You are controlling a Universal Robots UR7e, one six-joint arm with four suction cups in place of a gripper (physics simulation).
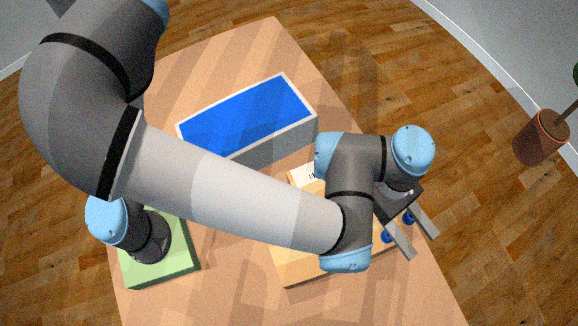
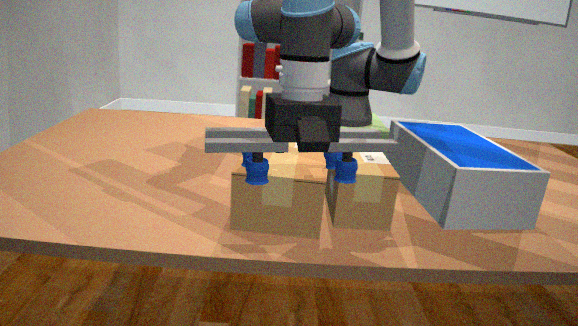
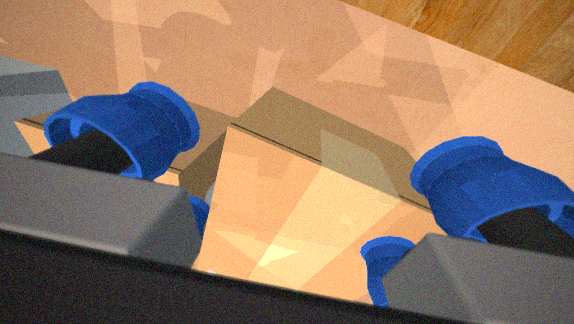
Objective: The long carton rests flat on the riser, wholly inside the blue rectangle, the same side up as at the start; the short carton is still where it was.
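Frame: origin at the arm's base, x left, y ahead, z down, level; millimetres.
Where they show: hand, its tool point: [image 2: 297,172] [image 3: 294,196]; arm's base, origin of its link: [image 1: 148,237] [image 2: 346,120].
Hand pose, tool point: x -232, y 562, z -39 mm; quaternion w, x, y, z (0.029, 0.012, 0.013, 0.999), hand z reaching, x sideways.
Observation:
Each offset is from my tool point to the top centre of the thing.
The long carton @[dz +1, dx -3, dy -128 mm] [image 1: 295,267] [image 2: 278,202] [image 3: 280,209] rests flat on the table. The short carton @[dz +1, dx +133, dy -78 mm] [image 1: 300,178] [image 2: 363,202] [image 3: 26,139], which has a white label, stands close beside it, between it and the riser. The grey riser @[dz -16, dx +387, dy -177 mm] [image 1: 282,145] [image 2: 485,202] [image 3: 23,92] has a blue rectangle @[dz -16, dx +387, dy -177 mm] [image 1: 242,117] [image 2: 465,145] on top with nothing on it. My suction gripper [image 1: 398,227] [image 2: 300,170] [image 3: 305,193] straddles both cartons at their front ends. Its blue cups are down at the level of the carton tops. The two front cups hang partly over the front edges, and the rear cups' contact is hidden.
The arm's green base plate [image 1: 169,263] [image 2: 377,121] is on the table behind the cartons. The table's front edge [image 2: 120,247] is close to the cartons. A brown plant pot [image 1: 540,138] stands on the floor, and a bookshelf [image 2: 258,81] stands at the wall.

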